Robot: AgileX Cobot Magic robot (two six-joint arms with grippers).
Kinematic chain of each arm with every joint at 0, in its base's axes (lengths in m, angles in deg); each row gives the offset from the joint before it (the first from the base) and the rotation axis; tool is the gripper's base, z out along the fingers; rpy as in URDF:
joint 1: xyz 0 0 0.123 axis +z
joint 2: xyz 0 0 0 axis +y
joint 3: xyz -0.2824 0 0.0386 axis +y
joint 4: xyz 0.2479 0 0.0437 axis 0.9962 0 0.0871
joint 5: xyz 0 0 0 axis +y
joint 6: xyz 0.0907 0 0.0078 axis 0.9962 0 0.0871
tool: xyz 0 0 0 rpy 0 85 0
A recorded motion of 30 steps. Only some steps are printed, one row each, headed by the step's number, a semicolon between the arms.
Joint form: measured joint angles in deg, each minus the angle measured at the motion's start. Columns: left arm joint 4, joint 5, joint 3, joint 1, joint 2, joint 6; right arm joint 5, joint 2, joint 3, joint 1, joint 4, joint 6.
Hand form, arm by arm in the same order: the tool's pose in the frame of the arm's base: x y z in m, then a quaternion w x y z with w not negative. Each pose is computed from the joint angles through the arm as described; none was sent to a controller.
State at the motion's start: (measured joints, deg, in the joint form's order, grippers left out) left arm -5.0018 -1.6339 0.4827 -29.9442 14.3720 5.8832; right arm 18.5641 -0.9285 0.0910 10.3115 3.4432 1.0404
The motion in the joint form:
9: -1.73 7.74 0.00 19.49 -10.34 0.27; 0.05 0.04 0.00 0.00 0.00 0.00
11: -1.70 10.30 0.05 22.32 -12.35 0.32; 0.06 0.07 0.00 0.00 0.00 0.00
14: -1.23 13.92 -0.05 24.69 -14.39 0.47; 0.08 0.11 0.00 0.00 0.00 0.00
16: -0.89 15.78 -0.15 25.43 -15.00 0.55; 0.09 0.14 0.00 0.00 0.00 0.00
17: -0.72 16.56 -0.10 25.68 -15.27 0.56; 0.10 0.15 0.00 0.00 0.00 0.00
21: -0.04 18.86 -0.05 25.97 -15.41 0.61; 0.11 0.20 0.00 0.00 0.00 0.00
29: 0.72 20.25 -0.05 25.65 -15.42 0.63; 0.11 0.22 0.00 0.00 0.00 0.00
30: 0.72 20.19 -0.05 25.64 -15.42 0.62; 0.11 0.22 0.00 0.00 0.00 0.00
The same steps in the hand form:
9: 0.0609 -0.0124 0.1964 0.66831 0.06817 0.73754 -0.06896; 0.0519 0.0112 0.1841 0.61793 -0.04692 0.78002 0.08679
11: 0.0585 -0.0095 0.1942 0.66594 0.05259 0.74223 -0.05340; 0.0519 0.0112 0.1840 0.61766 -0.04693 0.78023 0.08676
14: 0.0556 -0.0072 0.1912 0.65744 0.04382 0.75130 -0.03736; 0.0519 0.0112 0.1840 0.61725 -0.04695 0.78056 0.08672
16: 0.0544 -0.0066 0.1895 0.65019 0.04281 0.75793 -0.03107; 0.0520 0.0112 0.1839 0.61698 -0.04697 0.78078 0.08669
17: 0.0540 -0.0064 0.1882 0.64657 0.04273 0.76111 -0.02871; 0.0520 0.0112 0.1839 0.61685 -0.04698 0.78089 0.08668
21: 0.0532 -0.0061 0.1844 0.63193 0.04640 0.77330 -0.02276; 0.0520 0.0112 0.1838 0.61644 -0.04699 0.78121 0.08663
29: 0.0527 -0.0061 0.1823 0.62257 0.05346 0.78050 -0.01932; 0.0520 0.0113 0.1838 0.61630 -0.04700 0.78132 0.08661
30: 0.0527 -0.0061 0.1824 0.62297 0.05341 0.78018 -0.01941; 0.0520 0.0113 0.1838 0.61630 -0.04700 0.78132 0.08661

